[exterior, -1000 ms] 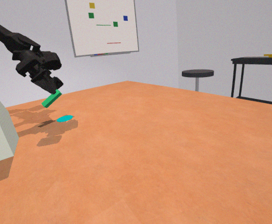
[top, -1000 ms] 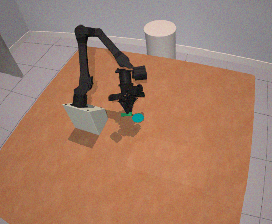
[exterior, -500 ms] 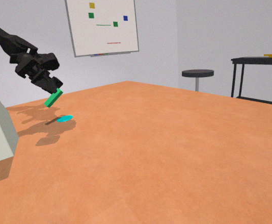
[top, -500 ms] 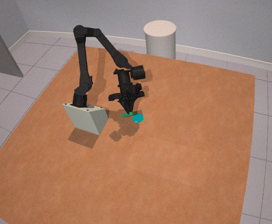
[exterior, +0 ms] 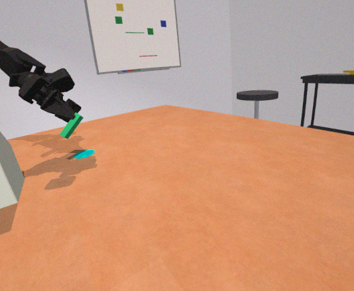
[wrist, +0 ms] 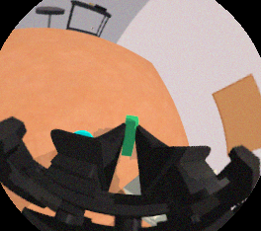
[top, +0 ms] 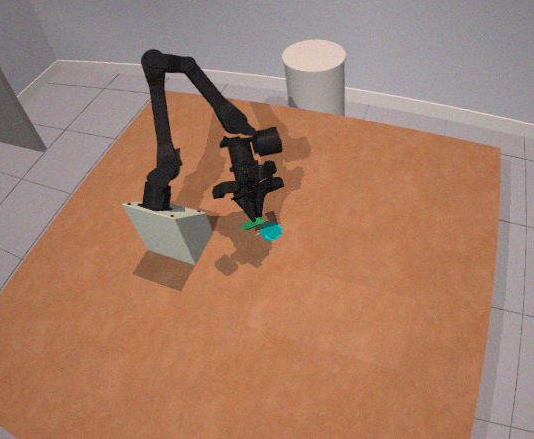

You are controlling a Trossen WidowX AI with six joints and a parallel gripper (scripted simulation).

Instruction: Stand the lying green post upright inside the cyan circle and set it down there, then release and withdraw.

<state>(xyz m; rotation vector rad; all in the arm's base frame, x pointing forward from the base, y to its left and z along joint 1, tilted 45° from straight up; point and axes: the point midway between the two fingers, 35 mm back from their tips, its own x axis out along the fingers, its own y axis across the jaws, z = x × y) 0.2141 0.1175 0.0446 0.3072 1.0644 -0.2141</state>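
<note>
Right now my gripper tip is 1 cm past the cyan circle, 6 cm to the right of it and 11 cm above it. Round my gripper tip: green post 1 cm behind, 1 cm below.
</note>
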